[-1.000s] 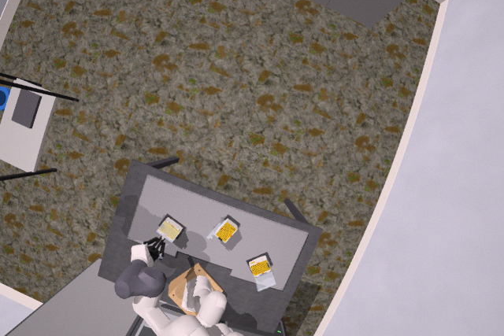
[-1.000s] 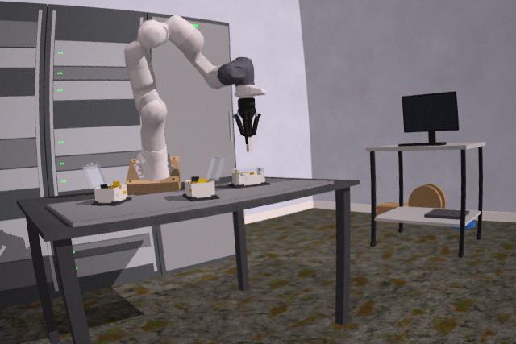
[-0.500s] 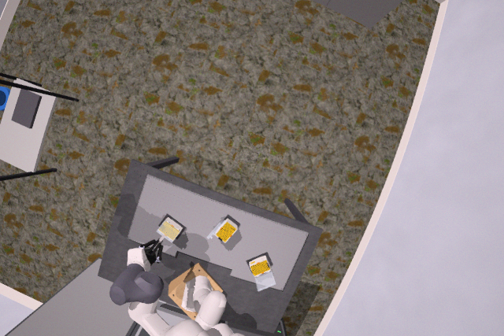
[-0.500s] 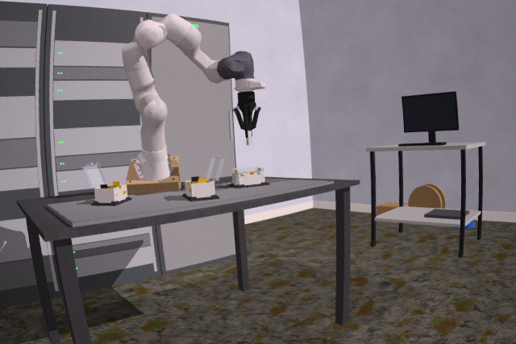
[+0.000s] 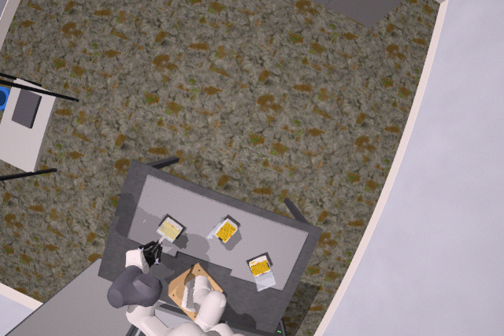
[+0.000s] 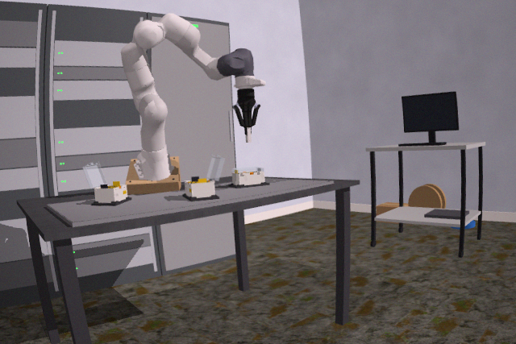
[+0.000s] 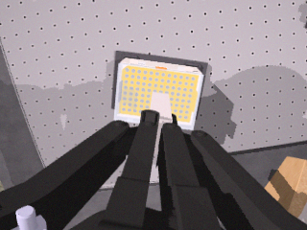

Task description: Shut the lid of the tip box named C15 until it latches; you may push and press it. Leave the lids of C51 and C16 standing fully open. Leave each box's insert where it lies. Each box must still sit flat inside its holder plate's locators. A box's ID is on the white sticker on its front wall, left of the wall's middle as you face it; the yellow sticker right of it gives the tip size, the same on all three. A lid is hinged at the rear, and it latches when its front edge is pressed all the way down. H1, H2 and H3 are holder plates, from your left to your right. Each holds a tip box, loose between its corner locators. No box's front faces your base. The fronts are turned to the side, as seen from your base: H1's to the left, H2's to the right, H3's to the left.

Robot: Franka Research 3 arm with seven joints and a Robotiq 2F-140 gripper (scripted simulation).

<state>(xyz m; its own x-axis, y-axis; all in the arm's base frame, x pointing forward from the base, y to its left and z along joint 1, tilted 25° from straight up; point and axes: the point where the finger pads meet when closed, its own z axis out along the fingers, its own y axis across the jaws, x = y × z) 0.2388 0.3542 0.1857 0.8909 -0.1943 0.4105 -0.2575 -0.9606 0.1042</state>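
Right now the tip box lid is 3 cm behind my hand, 1 cm to the left of it and 16 cm below it.
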